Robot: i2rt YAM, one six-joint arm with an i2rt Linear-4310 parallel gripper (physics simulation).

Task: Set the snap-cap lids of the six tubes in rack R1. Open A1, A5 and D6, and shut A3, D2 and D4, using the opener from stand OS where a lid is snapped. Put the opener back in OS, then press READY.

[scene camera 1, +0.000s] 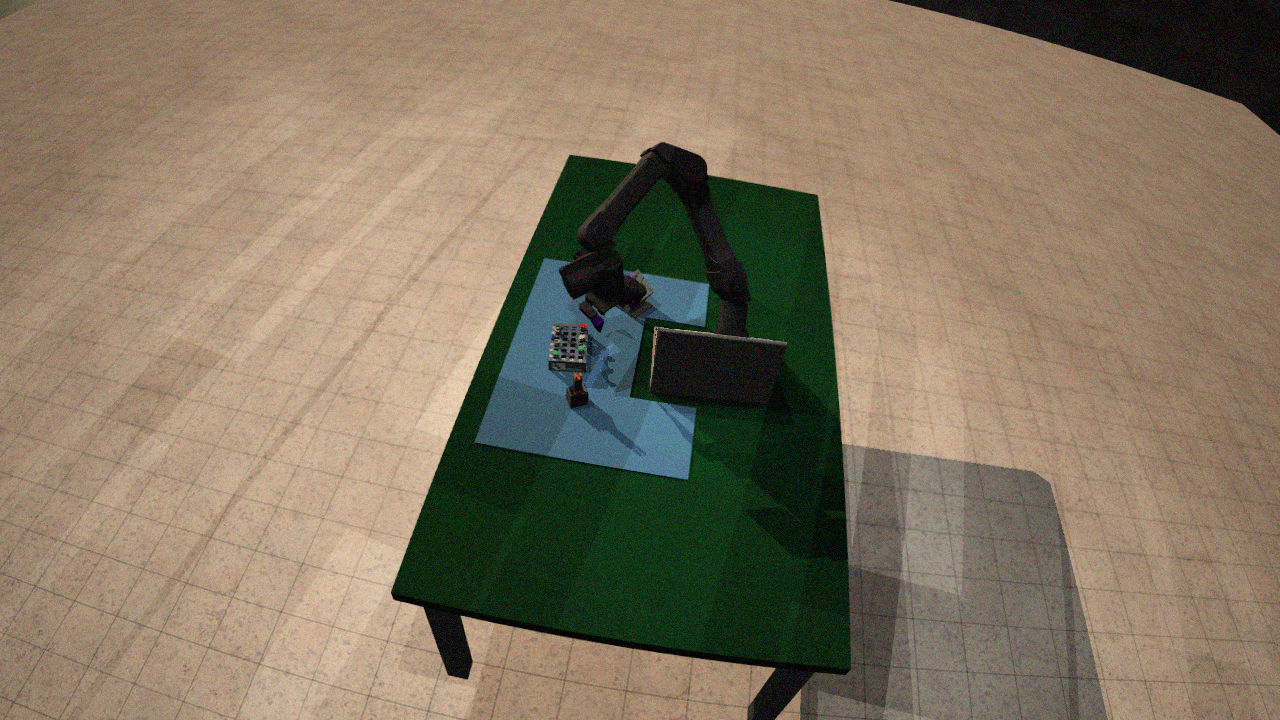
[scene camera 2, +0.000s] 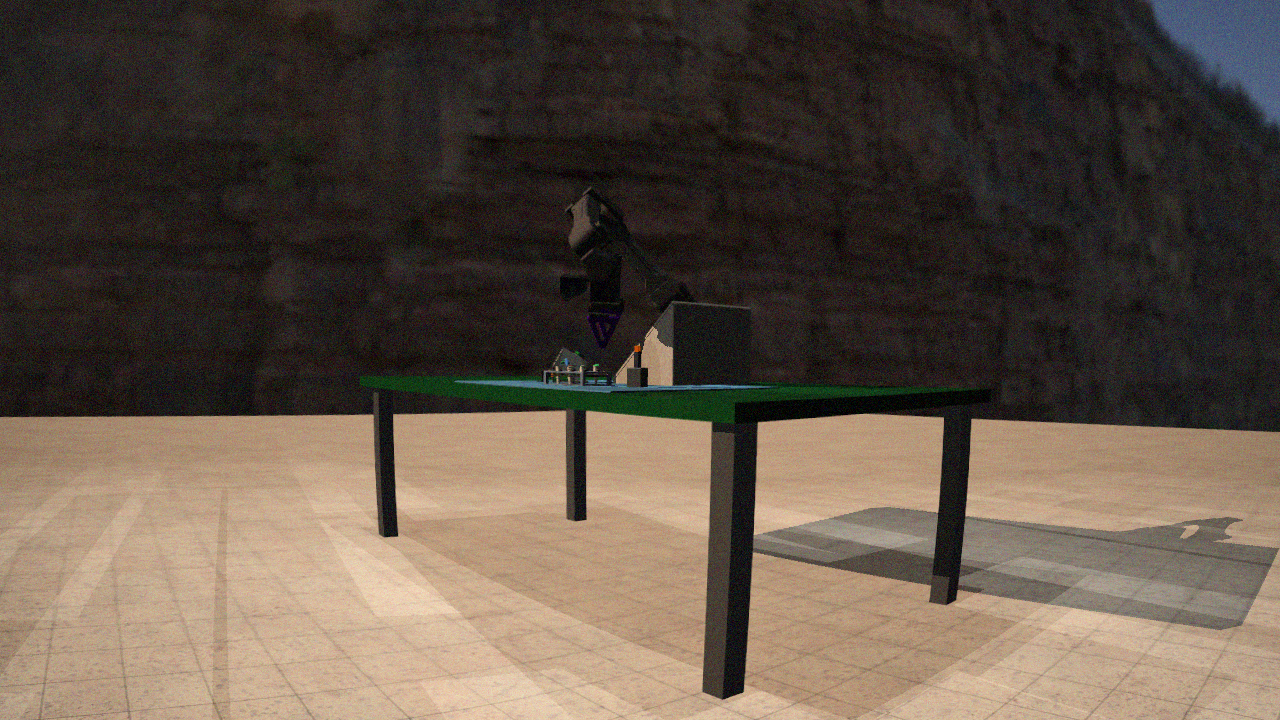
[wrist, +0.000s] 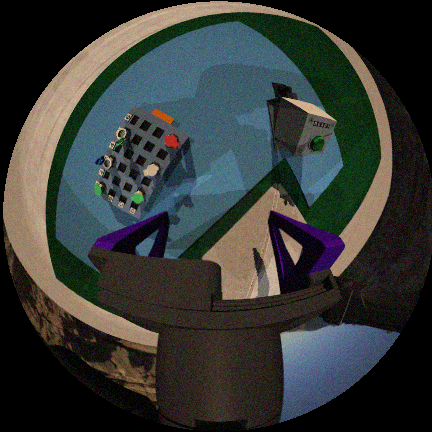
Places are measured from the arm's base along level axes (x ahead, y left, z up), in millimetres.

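Where they show: gripper, fingertip midpoint: (scene camera 1: 615,319) (scene camera 2: 604,343) (wrist: 218,216); arm's base, link origin: (scene camera 1: 730,335) (scene camera 2: 696,334).
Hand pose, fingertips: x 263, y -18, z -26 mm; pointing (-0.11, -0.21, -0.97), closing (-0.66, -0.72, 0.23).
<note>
Each offset is from my fingertips to the top centre of the thing. "spot": to the spot under its first point. Level surfaces: height alone.
Rack R1 {99 mm ahead, 31 mm left, 34 mm down} (scene camera 1: 567,366) stands on the blue mat. In the wrist view, red {76 mm ahead, 17 mm right, 50 mm down} (wrist: 171,141), white {71 mm ahead, 21 mm left, 50 mm down} (wrist: 151,170) and two green caps (wrist: 137,198) (wrist: 98,189) look shut; a dark green lid {119 mm ahead, 17 mm left, 35 mm down} (wrist: 119,143) and a blue lid {132 mm ahead, 48 mm left, 39 mm down} (wrist: 100,160) stand open beside their tube mouths. Slot labels are too small to read. The orange-tipped opener {48 mm ahead, 184 mm left, 7 mm down} (scene camera 1: 577,379) (scene camera 2: 636,351) is upright in stand OS {48 mm ahead, 184 mm left, 52 mm down} (scene camera 1: 577,395) (scene camera 2: 636,377), which does not show in the wrist view. My gripper (scene camera 1: 617,308) (scene camera 2: 603,345) (wrist: 218,216) is open and empty, above the mat and apart from the rack. The green READY button {spot: 36 mm back, 155 mm right, 22 mm down} (wrist: 317,143) is on its box {spot: 4 mm back, 140 mm right, 42 mm down} (wrist: 291,127).
A large wedge-shaped block (scene camera 1: 716,367) (scene camera 2: 711,344) (wrist: 240,250) stands beside the arm's base, right of the rack in scene camera 1. The blue mat {92 mm down} (scene camera 1: 537,420) (wrist: 220,100) lies on the green table {95 mm down} (scene camera 1: 626,555). The READY box is partly behind the gripper in scene camera 1.
</note>
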